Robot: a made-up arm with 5 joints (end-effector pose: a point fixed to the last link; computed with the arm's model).
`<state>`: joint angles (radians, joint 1 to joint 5).
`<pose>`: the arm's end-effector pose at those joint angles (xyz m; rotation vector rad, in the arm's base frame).
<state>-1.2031 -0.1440 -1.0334 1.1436 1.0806</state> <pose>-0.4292 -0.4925 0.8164 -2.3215 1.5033 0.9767</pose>
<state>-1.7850 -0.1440 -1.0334 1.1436 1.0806</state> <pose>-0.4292 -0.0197 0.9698 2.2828 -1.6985 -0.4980</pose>
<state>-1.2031 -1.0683 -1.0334 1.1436 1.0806</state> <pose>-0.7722 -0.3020 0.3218 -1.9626 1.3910 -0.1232</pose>
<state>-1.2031 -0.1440 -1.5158 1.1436 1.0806</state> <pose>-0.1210 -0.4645 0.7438 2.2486 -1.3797 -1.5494</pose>
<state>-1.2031 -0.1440 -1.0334 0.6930 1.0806</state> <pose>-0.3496 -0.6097 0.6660 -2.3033 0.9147 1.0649</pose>
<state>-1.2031 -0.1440 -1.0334 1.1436 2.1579</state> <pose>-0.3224 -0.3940 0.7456 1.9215 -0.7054 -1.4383</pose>
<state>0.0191 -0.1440 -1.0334 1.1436 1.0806</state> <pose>-0.4292 -0.8381 -0.1158 -1.3925 0.5414 1.3418</pose>
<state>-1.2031 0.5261 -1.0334 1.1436 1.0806</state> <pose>0.0271 -0.5256 0.9024 2.0786 -1.2443 -1.6775</pose>
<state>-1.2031 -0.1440 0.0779 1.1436 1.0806</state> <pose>-1.0279 -0.3607 0.4742 -1.8579 1.3423 -0.3181</pose>
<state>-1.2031 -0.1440 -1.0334 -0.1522 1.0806</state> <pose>-0.1189 -0.6000 0.3650 -2.0325 -0.1067 1.0916</pose>
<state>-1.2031 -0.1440 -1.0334 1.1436 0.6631</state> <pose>-0.4922 -0.5084 0.8088 -2.0225 1.5328 0.5900</pose>
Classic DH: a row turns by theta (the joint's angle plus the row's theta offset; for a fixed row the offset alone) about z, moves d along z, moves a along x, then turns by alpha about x. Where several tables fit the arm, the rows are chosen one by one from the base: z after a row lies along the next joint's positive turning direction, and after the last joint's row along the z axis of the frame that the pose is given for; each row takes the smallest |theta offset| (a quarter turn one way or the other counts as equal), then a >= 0, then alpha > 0; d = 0 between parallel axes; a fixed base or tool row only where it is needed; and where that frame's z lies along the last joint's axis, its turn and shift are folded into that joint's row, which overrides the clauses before.
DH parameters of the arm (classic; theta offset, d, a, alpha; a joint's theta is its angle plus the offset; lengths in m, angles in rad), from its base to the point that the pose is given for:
base (fixed): 1.5708 0.1036 0 1.5708
joint 1: 0 -0.0687 -0.2329 -1.5708
joint 2: 1.5621 0 0.3689 3.1416
joint 3: -0.0087 0.0092 0.0945 -1.5708
joint 4: -1.5708 -0.2975 0.3662 -1.5708
joint 5: -1.5708 -0.0028 0.0262 1.5708
tool (fixed): -1.5708 -0.1554 0 0

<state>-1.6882 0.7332 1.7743 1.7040 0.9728</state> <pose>-0.9858 0.0738 0.2930 -1.1267 1.2020 -1.2950</pose>
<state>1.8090 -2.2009 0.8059 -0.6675 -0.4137</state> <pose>-0.0911 0.3299 0.4341 -0.2309 1.5464 -1.9349</pose>
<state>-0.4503 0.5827 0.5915 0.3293 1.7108</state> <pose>-0.5941 -0.9550 0.1647 -2.1365 0.3315 0.2286</pose>
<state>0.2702 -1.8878 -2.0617 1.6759 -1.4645</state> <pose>-0.3691 -0.1024 0.1016 1.1380 1.5734 -0.8984</pose>
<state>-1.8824 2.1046 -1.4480 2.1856 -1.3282</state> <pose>0.4314 0.2769 0.2893 2.1216 -1.1946 -0.4334</pose>
